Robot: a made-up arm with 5 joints.
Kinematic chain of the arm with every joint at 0, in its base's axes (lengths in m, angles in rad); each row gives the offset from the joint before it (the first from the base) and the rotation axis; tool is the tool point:
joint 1: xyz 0 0 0.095 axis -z
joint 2: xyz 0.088 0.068 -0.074 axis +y
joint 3: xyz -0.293 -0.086 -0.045 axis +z
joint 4: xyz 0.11 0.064 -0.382 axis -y
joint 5: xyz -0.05 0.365 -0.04 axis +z
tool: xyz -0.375 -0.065 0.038
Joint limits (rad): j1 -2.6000..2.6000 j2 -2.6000..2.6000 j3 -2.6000..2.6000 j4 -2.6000..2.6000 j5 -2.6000..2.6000
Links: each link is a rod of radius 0.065 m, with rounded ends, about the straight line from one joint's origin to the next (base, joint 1, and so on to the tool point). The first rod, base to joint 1, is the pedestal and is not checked.
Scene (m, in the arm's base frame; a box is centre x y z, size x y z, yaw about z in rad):
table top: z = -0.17
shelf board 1: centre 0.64 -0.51 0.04 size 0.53 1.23 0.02 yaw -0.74
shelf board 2: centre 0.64 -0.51 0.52 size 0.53 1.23 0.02 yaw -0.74
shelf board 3: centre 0.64 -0.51 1 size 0.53 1.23 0.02 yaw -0.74
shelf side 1: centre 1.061 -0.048 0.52 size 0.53 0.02 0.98 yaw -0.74
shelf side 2: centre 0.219 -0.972 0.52 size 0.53 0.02 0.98 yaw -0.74
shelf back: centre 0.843 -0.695 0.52 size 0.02 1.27 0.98 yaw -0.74
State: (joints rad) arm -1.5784 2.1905 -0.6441 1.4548 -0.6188
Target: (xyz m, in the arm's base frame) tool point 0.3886 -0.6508 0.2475
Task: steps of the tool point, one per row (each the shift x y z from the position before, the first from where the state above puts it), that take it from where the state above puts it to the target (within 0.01 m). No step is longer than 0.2 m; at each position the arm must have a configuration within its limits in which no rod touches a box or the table.
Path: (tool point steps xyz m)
1: 0.1436 -0.0425 0.0028
2: 0.1473 0.0034 -0.0335
3: 0.1270 0.0539 -0.0518
4: 0.0888 0.0954 -0.0477
5: 0.0424 0.1170 -0.0233
6: 0.0643 -0.0721 0.0046
7: 0.0577 -0.0620 0.0147
8: 0.0485 -0.0490 0.0118
9: 0.0412 -0.0334 -0.0036
10: 0.0396 -0.0129 -0.0275

